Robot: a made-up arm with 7 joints.
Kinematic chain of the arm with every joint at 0, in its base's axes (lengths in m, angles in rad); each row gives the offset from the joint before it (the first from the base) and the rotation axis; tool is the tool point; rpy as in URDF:
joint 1: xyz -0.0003 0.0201 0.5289 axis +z
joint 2: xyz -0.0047 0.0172 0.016 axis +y
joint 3: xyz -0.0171 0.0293 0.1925 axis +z
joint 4: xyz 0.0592 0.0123 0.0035 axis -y
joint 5: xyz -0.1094 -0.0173 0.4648 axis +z
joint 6: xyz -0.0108 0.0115 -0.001 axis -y
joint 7: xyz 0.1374 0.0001 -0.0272 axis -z
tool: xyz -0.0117 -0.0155 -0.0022 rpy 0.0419 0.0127 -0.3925
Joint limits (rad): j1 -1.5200..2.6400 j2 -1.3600..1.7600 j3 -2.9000..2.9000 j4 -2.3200..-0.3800 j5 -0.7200..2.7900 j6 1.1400..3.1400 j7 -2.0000..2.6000
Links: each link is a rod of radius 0.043 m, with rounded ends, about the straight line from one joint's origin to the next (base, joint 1, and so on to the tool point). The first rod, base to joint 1, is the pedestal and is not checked.
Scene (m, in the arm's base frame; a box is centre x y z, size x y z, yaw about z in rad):
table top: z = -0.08
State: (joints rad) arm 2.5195 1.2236 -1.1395 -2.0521 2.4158 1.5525 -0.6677
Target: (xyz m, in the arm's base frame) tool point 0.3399 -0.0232 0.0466
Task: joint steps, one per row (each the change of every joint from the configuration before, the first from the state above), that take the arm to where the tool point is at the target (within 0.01 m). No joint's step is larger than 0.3 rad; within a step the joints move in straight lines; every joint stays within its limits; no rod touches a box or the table.
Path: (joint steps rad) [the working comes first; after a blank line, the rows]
Joints at the target: 1.7256 1.7600 -0.6454 -2.0837 2.4323 1.5523 -0.8051
Straight joint move there: clear.

1: -0.2646 0.1788 0.1647 -0.0105 0.0055 -0.0001 -0.0458
2: -0.2647 0.1788 0.1647 -0.0105 0.0055 -0.0001 -0.0458
3: -0.2646 0.1788 0.1647 -0.0106 0.0055 0.0000 -0.0458

